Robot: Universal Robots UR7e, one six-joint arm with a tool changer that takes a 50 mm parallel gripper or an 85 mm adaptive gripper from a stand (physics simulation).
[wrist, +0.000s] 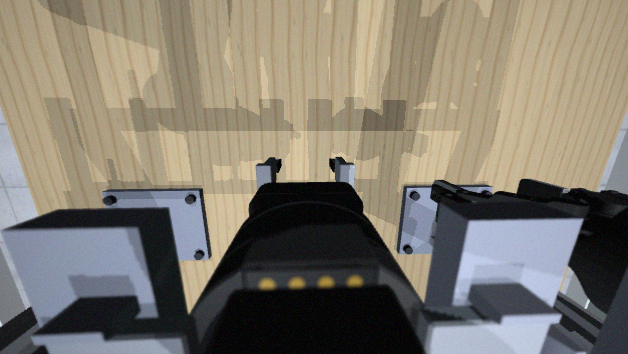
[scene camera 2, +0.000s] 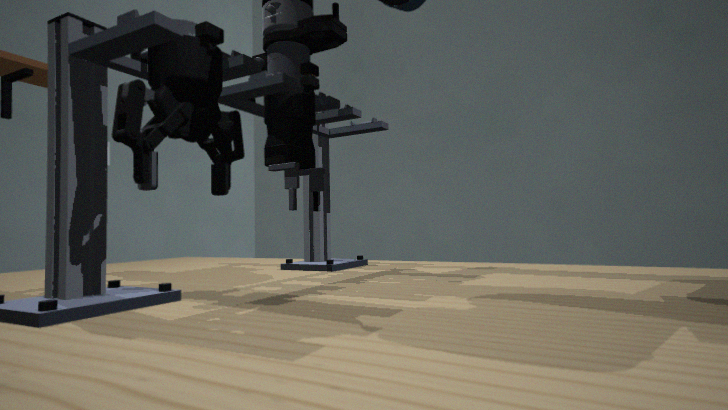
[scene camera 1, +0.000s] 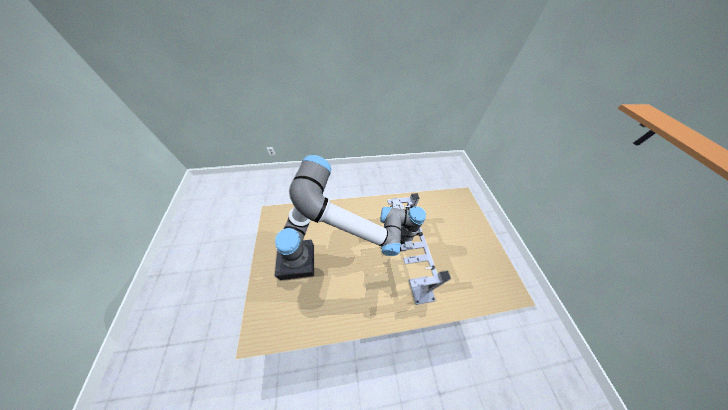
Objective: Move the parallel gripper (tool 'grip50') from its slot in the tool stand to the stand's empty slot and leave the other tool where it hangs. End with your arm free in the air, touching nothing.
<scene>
In view: a parallel gripper (scene camera 2: 290, 115), an adaptive gripper (scene camera 2: 185, 74) and a tool stand (scene camera 2: 79, 51).
The parallel gripper is seen too in the wrist view (wrist: 298, 234). The tool stand shows as well in the wrist view (wrist: 88, 273).
</scene>
